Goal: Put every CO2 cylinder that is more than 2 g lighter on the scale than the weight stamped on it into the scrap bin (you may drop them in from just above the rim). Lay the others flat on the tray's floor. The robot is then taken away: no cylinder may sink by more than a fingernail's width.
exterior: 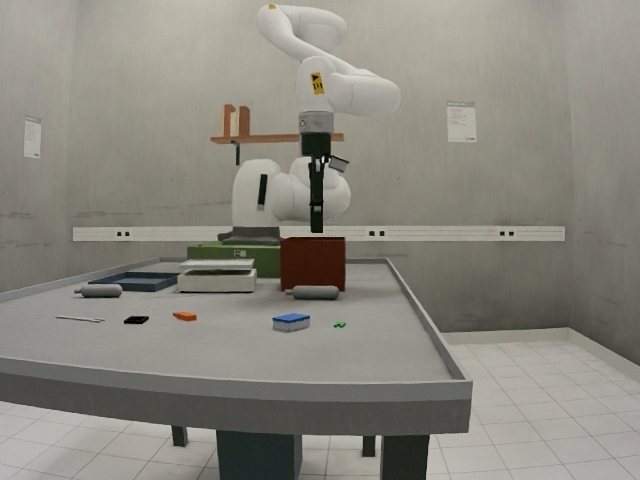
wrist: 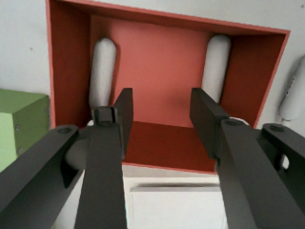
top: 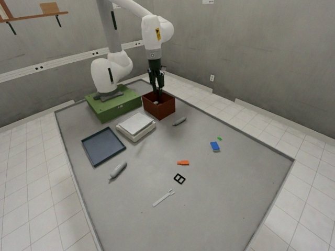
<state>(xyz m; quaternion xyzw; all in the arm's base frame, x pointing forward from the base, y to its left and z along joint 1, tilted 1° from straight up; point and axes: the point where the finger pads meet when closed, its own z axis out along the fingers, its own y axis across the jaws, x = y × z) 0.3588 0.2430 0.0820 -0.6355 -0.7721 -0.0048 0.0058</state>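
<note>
My hand is 23 cm to the left of the scale plate, 11 cm above it and 8 cm short of it. The rest, counted from my hand: grey CO2 cylinder 15 cm below, 8 cm behind, 4 cm to the right; white scale 24 cm to the right, 13 cm below, 7 cm ahead; red-brown scrap bin 13 cm below.
</note>
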